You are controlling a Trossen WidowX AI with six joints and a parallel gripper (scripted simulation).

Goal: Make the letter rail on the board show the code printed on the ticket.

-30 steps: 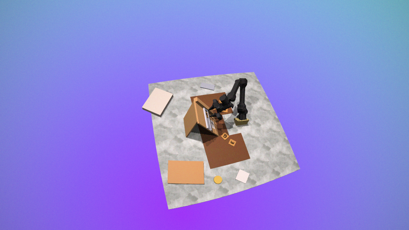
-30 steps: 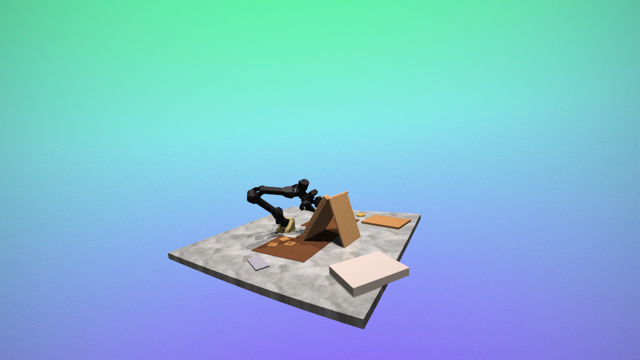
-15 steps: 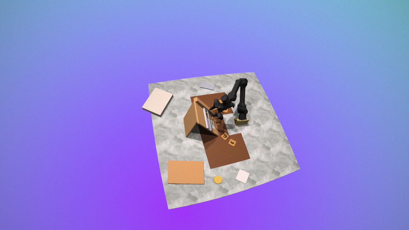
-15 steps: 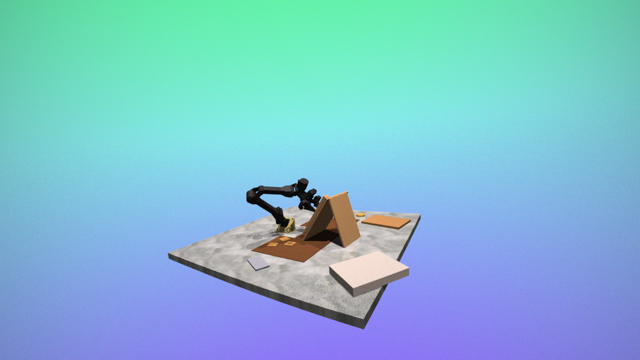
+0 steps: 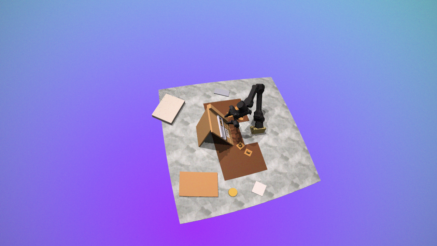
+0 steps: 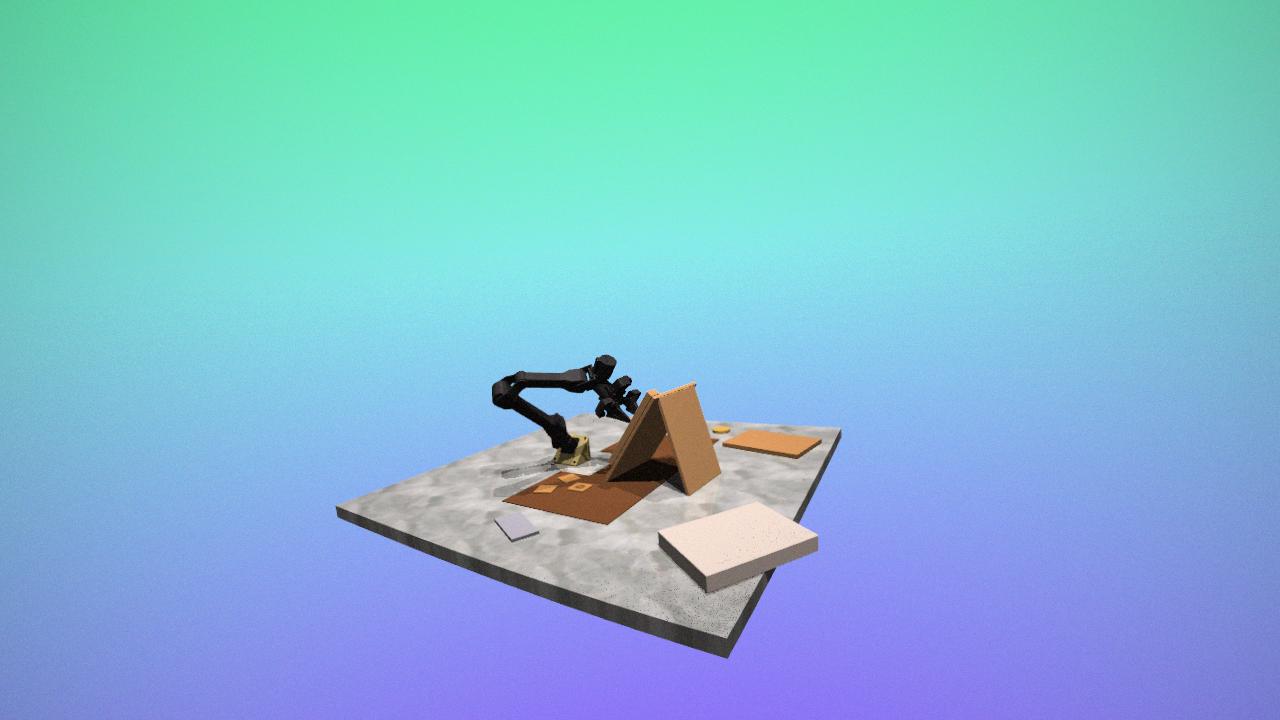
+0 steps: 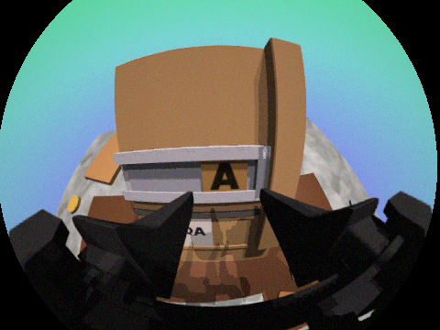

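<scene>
Right now my gripper tip is 100 mm above the white ticket, 60 mm to the right of it and 20 mm past it. From my gripper tip the other things lie so: grey card: 440 mm to the right, 180 mm below, 100 mm behind; then orange panel: 440 mm to the left, 290 mm ahead, 180 mm below; then brown mat: 190 mm below, 130 mm behind, 50 mm to the left.
</scene>
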